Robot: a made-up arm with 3 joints. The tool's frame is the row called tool.
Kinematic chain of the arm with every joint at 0, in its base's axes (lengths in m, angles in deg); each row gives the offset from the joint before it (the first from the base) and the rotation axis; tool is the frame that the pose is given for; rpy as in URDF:
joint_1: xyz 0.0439 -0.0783 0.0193 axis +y
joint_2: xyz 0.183 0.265 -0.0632 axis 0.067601 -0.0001 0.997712
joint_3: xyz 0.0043 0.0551 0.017 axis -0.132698 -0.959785 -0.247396
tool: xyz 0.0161 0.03 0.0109 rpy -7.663 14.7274 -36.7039
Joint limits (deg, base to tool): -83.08..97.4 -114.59..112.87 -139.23..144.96
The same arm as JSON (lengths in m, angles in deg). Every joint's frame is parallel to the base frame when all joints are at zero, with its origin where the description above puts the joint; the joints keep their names.
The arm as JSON. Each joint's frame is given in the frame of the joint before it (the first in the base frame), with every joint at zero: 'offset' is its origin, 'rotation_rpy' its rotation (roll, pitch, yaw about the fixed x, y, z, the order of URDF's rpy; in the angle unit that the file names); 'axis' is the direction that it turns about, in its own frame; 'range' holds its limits. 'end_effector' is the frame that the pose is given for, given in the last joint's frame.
{"length_unit": "m", "angle_unit": "deg", "chain": [
  {"id": "joint_1", "offset": [0.0439, -0.0783, 0.0193], "rotation_rpy": [0.0, 0.0, 0.0], "axis": "+y", "range": [-83.08, 97.4]},
  {"id": "joint_2", "offset": [0.183, 0.265, -0.0632], "rotation_rpy": [0.0, 0.0, 0.0], "axis": [0.067601, -0.0001, 0.997712], "range": [-114.59, 112.87]},
  {"id": "joint_3", "offset": [0.0043, 0.0551, 0.017], "rotation_rpy": [0.0, 0.0, 0.0], "axis": [-0.132698, -0.959785, -0.247396], "range": [-139.23, 144.96]}
], "end_effector": {"offset": [0.0161, 0.03, 0.0109], "rotation_rpy": [-7.66, 14.73, -36.7]}}

